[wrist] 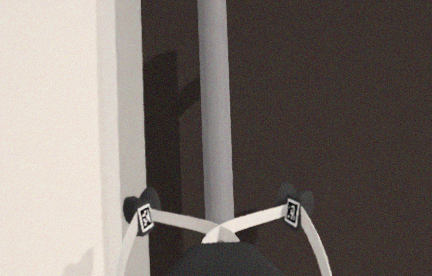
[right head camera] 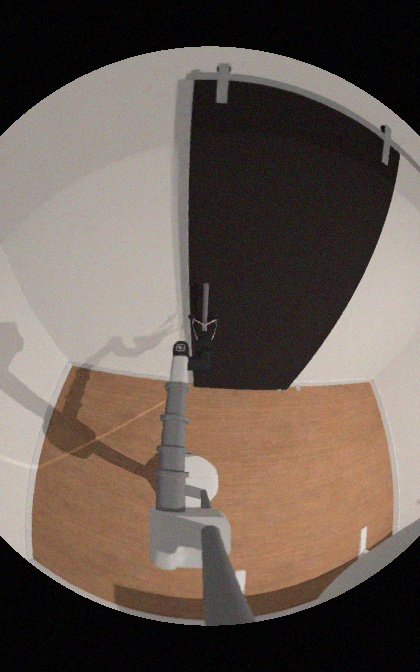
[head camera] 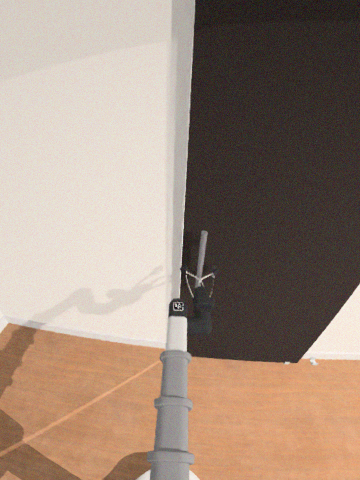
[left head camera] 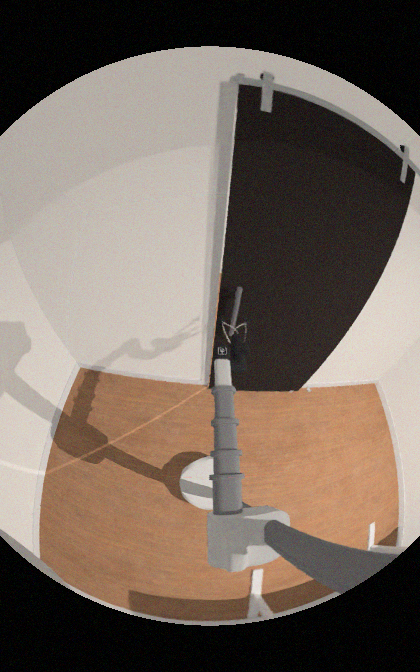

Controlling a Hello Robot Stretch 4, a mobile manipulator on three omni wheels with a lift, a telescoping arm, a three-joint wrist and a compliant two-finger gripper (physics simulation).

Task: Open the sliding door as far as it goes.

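Places are measured from the robot's base along level axes (x ahead, y left, z up), in metres.
Pixels of known places: robot's base at its link origin: (right head camera: 189, 479) (left head camera: 208, 481).
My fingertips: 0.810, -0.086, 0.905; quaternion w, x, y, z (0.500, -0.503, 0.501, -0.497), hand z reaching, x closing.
Ahead of a thing's pixels: the offset from my fingertips to its middle, as dx, dy, dz. "spot": to the spot under its first point.
The sliding door (head camera: 280, 150) (left head camera: 310, 215) (right head camera: 280, 210) (wrist: 350, 125) is a tall black panel hanging from a rail. Its left edge stands beside the light door frame, with a narrow strip between them in the left head camera view. A grey vertical bar handle @(spot: -0.038, -0.001, +0.109) (head camera: 202, 252) (left head camera: 237, 305) (right head camera: 205, 300) (wrist: 216, 110) is near that edge. My gripper (head camera: 199, 272) (left head camera: 234, 326) (right head camera: 204, 320) (wrist: 218, 200) is open, at the lower part of the handle. In the wrist view the bar runs down between the two spread fingertips, touching neither. The handle's lower end is hidden behind the gripper.
A grey overhead rail (left head camera: 330, 107) (right head camera: 310, 98) carries the door on two hangers. A white wall (head camera: 85, 200) is left of the door, and its frame post @(spot: +0.082, +0.110, +0.082) (wrist: 131, 125) is close to the left fingertip. Small light floor pieces @(spot: -0.004, -0.979, -0.929) (head camera: 313, 361) lie near the door's lower right corner.
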